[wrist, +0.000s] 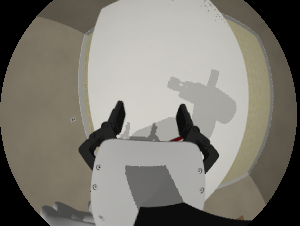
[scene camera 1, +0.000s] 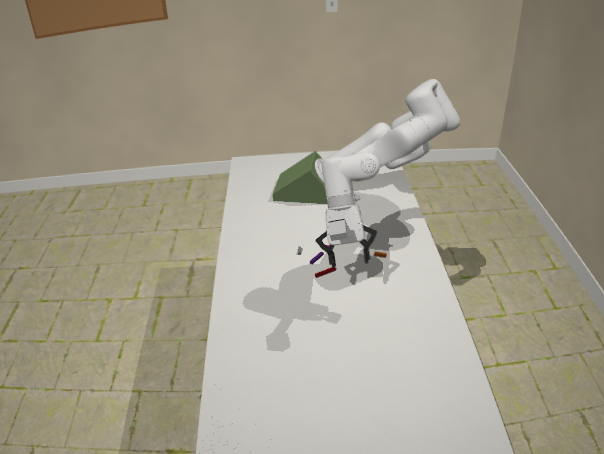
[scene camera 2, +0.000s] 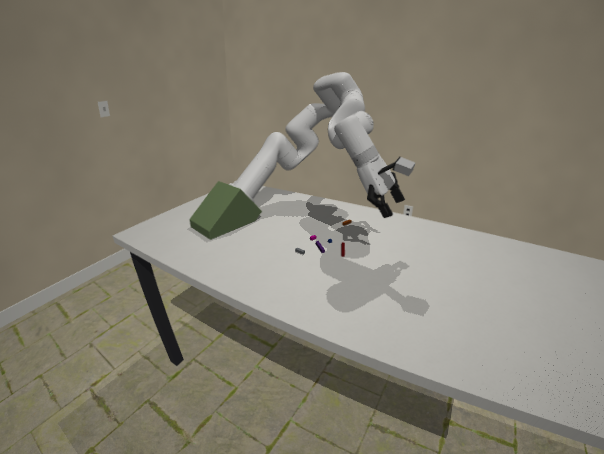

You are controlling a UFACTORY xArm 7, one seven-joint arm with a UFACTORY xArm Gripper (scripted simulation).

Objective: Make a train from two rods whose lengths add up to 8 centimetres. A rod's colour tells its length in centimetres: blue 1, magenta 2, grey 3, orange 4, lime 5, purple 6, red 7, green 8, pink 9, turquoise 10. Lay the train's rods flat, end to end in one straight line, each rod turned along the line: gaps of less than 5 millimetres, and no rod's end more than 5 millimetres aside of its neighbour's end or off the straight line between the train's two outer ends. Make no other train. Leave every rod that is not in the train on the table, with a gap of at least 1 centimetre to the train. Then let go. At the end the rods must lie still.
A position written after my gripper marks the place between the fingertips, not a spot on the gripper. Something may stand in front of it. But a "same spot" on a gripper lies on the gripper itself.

my gripper: wrist; scene camera 1 350,264; scene camera 2
same spot on my gripper: (scene camera 2: 383,207) = (wrist: 193,125)
